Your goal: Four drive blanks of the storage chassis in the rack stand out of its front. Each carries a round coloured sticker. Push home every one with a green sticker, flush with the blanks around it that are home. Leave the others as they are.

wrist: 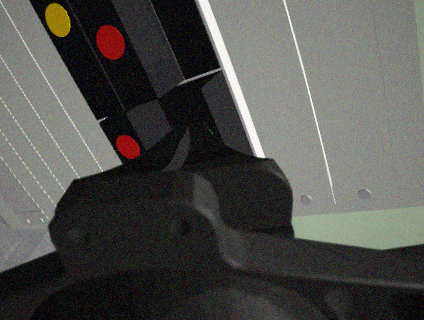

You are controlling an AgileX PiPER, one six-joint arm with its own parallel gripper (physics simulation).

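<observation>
The stickers in view are a yellow one (58, 20) at the upper left, a red one (110, 42) beside it, and a second red one (128, 147) lower down, just above the gripper body. Each is on a dark blank front. My gripper (193, 142) is shut, its dark tip in front of the dark blank (186, 101) right of the lower red sticker. A few faint green specks show beside the tip; the rest of that blank's sticker is hidden. Grey side faces show on both sides of this blank. Whether the tip touches it, I cannot tell.
A bright white edge strip (231, 80) runs along the right side of the blanks. Beyond it is a grey panel (345, 110) with a thin white line and two small round studs. Another grey panel with dashed lines lies at the left. Pale green shows at the lower right.
</observation>
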